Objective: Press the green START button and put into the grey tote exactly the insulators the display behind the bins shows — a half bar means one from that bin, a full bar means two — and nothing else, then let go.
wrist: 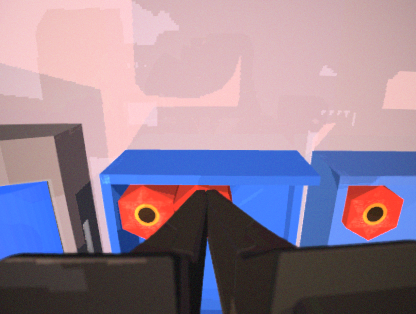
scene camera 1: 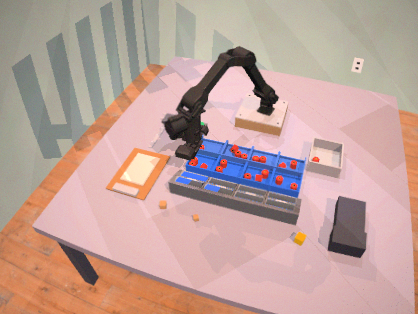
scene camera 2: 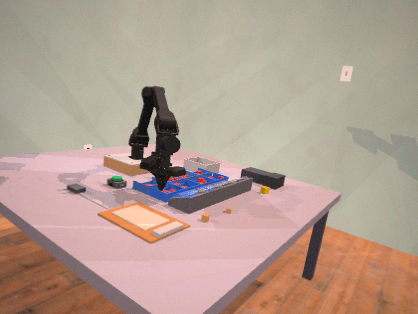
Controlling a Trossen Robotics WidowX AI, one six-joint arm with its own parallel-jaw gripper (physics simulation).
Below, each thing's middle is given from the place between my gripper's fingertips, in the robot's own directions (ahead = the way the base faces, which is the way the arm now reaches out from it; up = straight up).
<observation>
The grey tote (scene camera 1: pixel 330 153) is 260 mm behind my hand and 460 mm to the left of it. Also, from my hand: dark box (scene camera 1: pixel 348 237) 20 mm ahead, 620 mm to the left.
</observation>
